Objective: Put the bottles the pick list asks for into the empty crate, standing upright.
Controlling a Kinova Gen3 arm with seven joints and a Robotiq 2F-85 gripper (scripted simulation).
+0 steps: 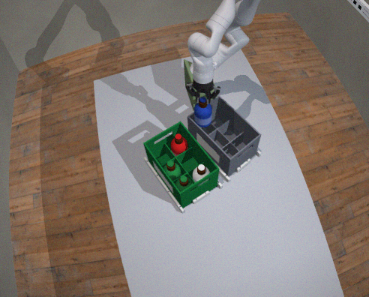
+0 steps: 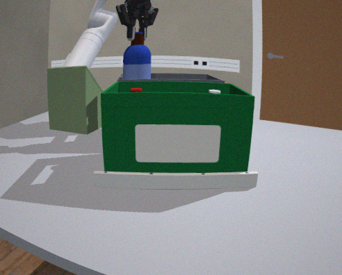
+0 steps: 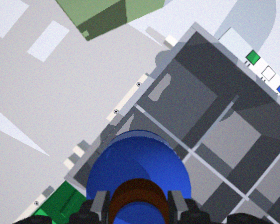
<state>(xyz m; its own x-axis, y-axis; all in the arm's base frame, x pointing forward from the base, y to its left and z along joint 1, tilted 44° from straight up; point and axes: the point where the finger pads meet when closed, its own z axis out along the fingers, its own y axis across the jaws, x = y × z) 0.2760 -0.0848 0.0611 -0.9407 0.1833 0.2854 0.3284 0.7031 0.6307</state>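
Right now the blue-label bottle is 70 mm below my hand. Also, from my hand: grey crate 60 mm ahead, 80 mm to the left, 210 mm below; then green crate 170 mm ahead, 120 mm to the right, 210 mm below; then red-label bottle 70 mm ahead, 120 mm to the right, 210 mm below.
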